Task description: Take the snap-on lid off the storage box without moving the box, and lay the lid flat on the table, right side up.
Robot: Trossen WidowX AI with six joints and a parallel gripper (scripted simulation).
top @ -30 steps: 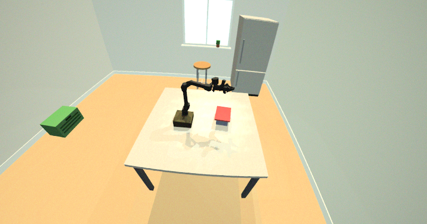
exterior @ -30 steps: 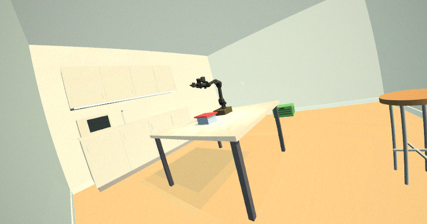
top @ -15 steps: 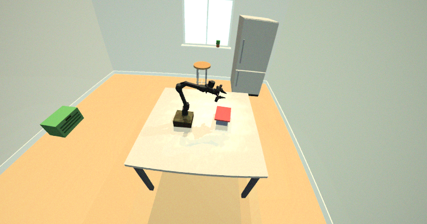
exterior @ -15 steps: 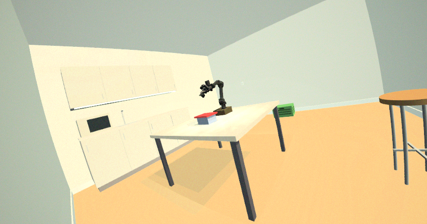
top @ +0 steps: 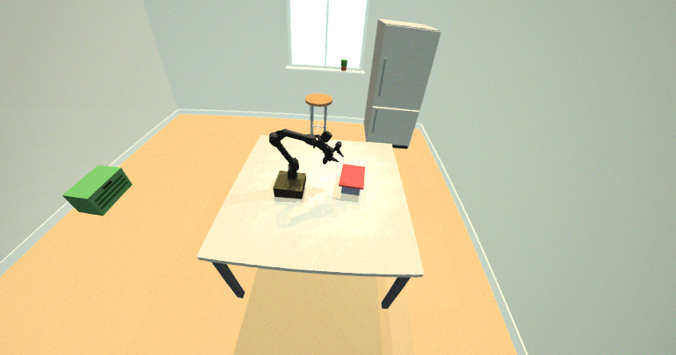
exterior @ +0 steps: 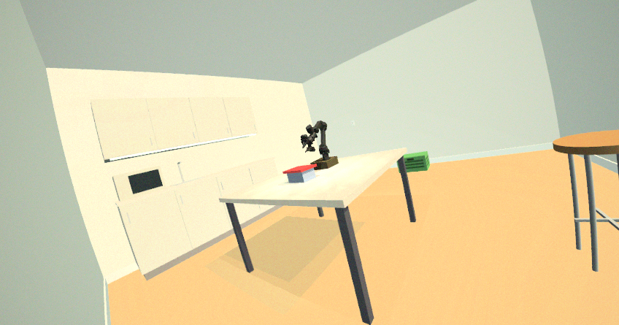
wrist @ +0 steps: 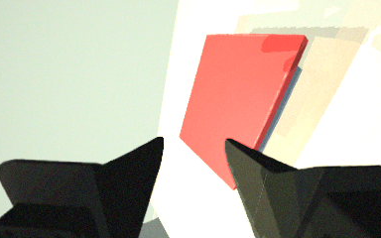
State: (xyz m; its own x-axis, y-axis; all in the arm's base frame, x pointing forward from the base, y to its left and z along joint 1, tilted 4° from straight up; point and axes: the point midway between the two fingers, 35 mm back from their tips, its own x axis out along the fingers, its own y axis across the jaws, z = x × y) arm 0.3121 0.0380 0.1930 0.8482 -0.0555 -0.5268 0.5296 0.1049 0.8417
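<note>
Right now the red lid is 13 cm below my gripper tip, 9 cm ahead of it and 2 cm to the right of it. Round my gripper tip: storage box: 18 cm below, 9 cm ahead, 2 cm to the right.
</note>
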